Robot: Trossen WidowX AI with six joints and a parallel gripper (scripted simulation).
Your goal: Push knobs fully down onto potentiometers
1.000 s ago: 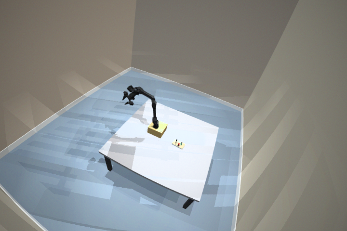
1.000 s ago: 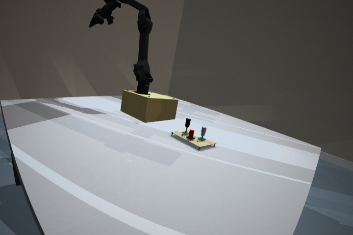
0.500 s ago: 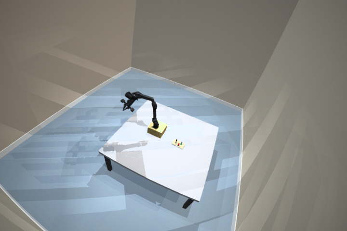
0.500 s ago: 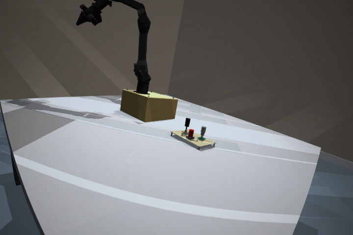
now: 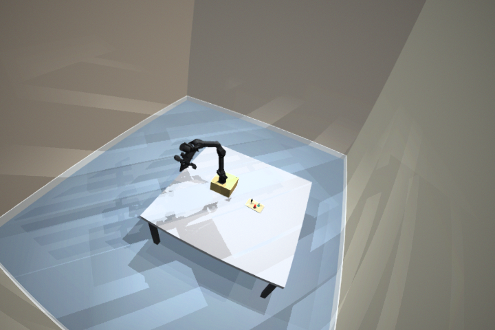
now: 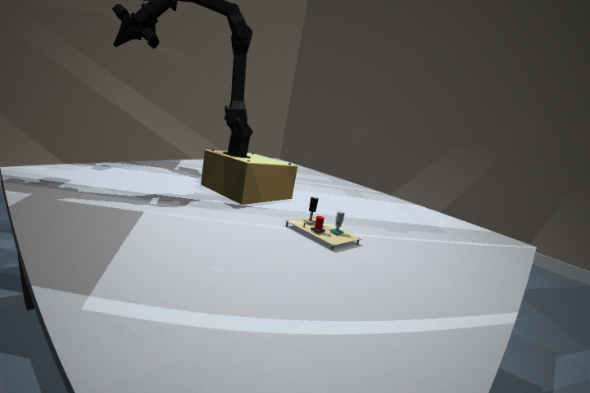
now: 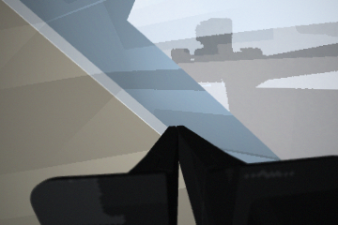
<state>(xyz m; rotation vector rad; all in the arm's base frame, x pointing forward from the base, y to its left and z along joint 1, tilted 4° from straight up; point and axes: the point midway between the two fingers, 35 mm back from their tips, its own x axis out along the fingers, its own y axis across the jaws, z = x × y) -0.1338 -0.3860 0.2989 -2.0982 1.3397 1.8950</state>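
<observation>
Now: the black knob 47 cm ahead of my gripper tip, 44 cm to the left of it and 33 cm below it. Round my gripper tip: grey knob: 54 cm ahead, 46 cm to the left, 34 cm below.
</observation>
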